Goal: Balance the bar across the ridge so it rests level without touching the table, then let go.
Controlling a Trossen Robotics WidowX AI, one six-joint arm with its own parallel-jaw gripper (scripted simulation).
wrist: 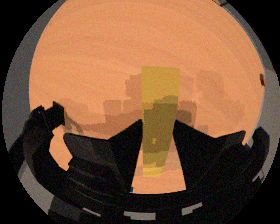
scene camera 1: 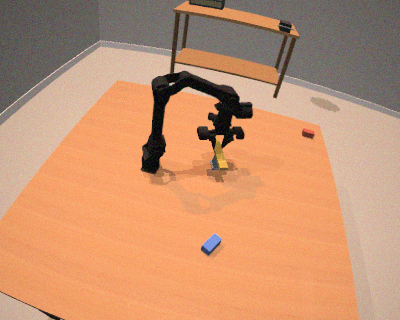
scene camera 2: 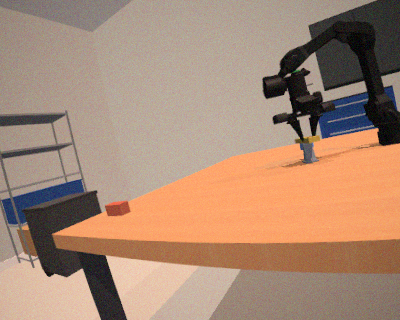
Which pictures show my gripper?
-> The wrist view, scene camera 1 and scene camera 2: all of them.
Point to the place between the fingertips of my gripper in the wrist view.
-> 157, 123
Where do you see a yellow bar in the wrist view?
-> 160, 85
